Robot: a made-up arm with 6 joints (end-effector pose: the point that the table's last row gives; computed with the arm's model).
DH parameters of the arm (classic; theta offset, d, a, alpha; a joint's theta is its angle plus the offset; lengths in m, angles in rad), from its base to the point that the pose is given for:
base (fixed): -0.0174 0 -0.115 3.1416
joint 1: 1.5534 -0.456 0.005 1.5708
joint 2: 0 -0.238 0.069 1.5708
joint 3: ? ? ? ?
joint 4: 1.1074 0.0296 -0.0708 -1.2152
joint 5: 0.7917 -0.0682 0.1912 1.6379
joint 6: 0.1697 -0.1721 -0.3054 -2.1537
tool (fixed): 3.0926 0.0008 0 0
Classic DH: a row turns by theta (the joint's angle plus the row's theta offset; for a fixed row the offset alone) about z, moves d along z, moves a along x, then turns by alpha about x.
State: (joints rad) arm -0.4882 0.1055 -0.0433 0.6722 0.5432 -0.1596
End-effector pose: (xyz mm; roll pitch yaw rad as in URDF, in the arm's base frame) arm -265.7 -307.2 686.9 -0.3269 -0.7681 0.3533
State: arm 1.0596 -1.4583 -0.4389 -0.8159 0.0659 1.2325
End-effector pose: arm -415.6 601.7 495.4 2.7860 -0.3269 1.5001
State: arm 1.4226 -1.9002 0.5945 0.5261 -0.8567 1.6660
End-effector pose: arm -375.7 48.4 738.5 -0.3056 -0.5661 -1.8820
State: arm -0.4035 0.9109 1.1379 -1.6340 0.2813 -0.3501
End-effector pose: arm -645.3 -187.8 403.6 1.6101 -0.8675 -2.8051
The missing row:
joint 3: 0.6334 0.013 -0.07 -0.905
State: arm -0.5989 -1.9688 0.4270 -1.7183 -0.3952 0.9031
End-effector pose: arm -651.8 -334.6 639.8 -1.9220 0.1044 -2.7225
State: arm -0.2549 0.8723 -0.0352 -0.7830 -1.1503 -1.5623
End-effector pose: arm -264.0 164.2 393.2 2.5001 -0.3352 1.4602
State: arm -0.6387 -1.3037 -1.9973 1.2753 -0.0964 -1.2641
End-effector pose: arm -359.8 111.2 359.5 2.6742 -0.2207 1.9776
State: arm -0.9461 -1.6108 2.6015 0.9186 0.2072 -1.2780
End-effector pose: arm -314.1 92.0 717.2 0.8919 -0.5193 2.7171
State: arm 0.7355 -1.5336 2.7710 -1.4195 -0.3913 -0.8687
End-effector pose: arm -465.7 46.7 717.3 -2.4315 -0.8072 2.7722
